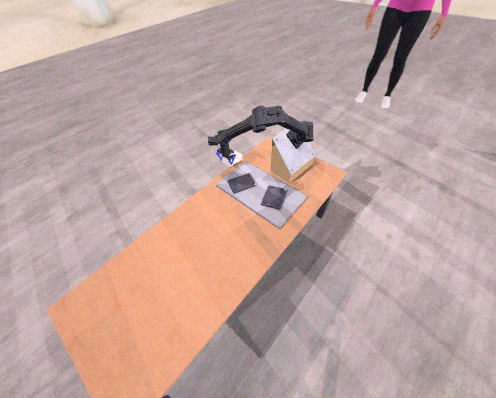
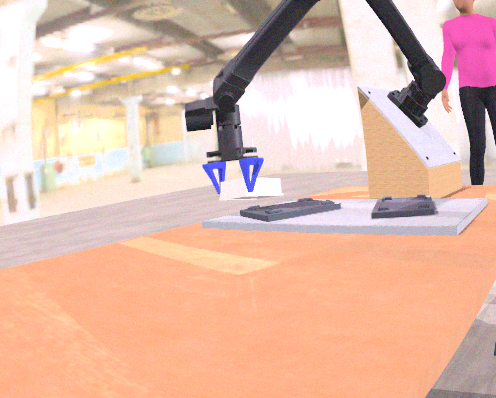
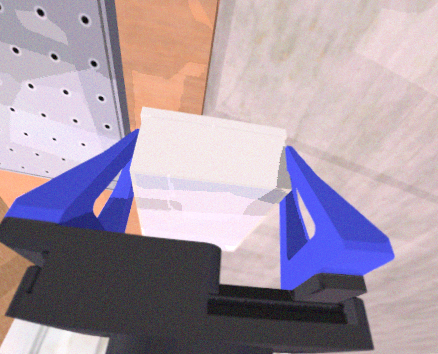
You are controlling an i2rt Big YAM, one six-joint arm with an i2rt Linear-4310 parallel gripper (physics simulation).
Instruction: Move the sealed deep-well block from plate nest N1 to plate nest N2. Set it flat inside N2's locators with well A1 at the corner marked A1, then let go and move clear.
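Frame: origin at the arm's base, x ahead, y left, z up, level; metres.
Seen in the pictures: gripper, between the fingertips: (image 1: 226, 162) (image 2: 235, 193) (image 3: 213, 144); arm's base, origin of its link: (image 1: 294, 138) (image 2: 406, 110).
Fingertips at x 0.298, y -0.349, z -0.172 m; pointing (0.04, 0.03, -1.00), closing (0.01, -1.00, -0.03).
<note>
Offsets run from my fingertips to a thing's middle. Level surfaces: height alone.
My gripper (image 1: 227, 159) (image 2: 234, 189) (image 3: 213, 144) is shut on the white sealed deep-well block @(dx -0.054, dy +0.005, dz +0.002 m) (image 1: 236, 157) (image 2: 260, 187) (image 3: 207, 158). It holds the block low in the air, past the far corner of the grey perforated base plate @(dx +0.051, dy +0.329, dz -0.037 m) (image 1: 291, 213) (image 2: 349, 219) (image 3: 70, 105), over the table's edge and the floor. Two dark plate nests lie on the base plate, both empty: one nearer the gripper (image 1: 241, 182) (image 2: 290, 208) and one farther from it @(dx +0.051, dy +0.433, dz -0.022 m) (image 1: 274, 197) (image 2: 403, 206). I cannot read their labels or the A1 mark.
The orange table @(dz -0.044 m) (image 1: 167, 257) (image 2: 246, 316) (image 3: 158, 53) carries the base plate and the arm's wooden wedge mount (image 1: 290, 158) (image 2: 388, 158). A person (image 1: 396, 39) stands on the floor beyond the table.
</note>
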